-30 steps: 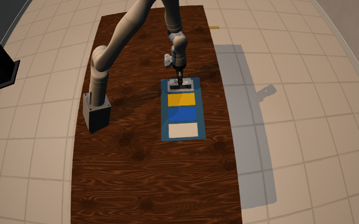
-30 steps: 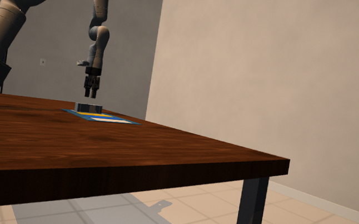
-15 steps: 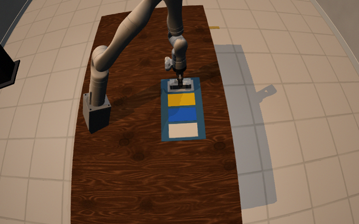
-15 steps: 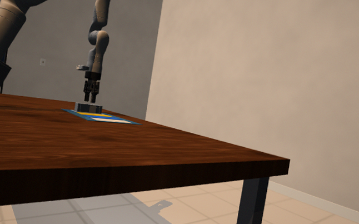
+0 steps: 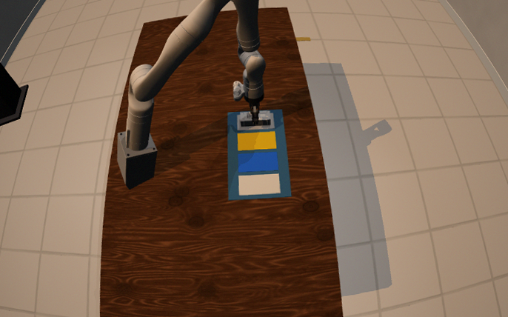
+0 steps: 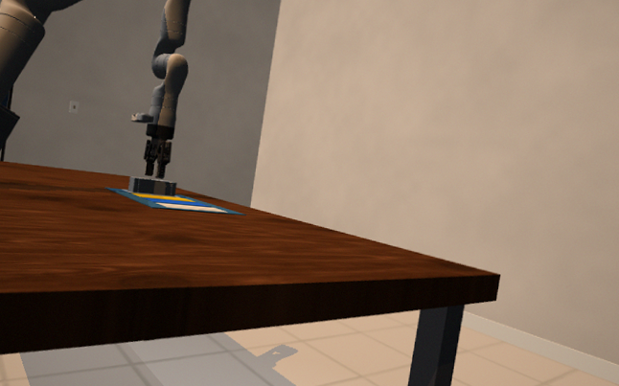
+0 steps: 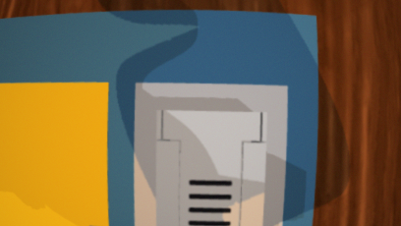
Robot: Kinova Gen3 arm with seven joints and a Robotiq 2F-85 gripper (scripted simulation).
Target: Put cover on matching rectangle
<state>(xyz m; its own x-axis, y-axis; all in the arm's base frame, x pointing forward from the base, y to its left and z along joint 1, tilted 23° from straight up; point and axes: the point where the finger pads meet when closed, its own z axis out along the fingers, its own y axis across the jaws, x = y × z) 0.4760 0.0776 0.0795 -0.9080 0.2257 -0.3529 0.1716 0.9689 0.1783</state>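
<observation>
Now: hand 40 mm above the cover. Also, from my hand: mat 150 mm to the right, 50 mm below, 20 mm ahead.
</observation>
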